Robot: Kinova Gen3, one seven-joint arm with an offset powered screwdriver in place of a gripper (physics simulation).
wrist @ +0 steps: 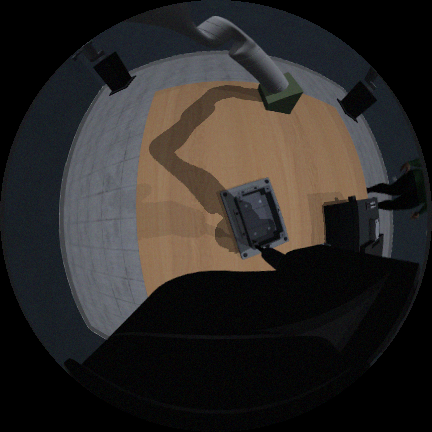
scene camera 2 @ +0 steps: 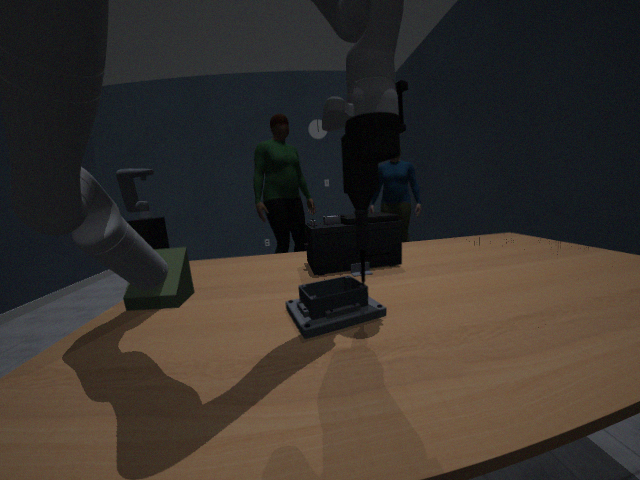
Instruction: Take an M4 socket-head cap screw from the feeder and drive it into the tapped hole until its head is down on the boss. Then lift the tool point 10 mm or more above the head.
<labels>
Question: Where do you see a black feeder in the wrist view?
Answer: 339, 222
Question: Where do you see a grey base plate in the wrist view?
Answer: At 228, 202
</labels>
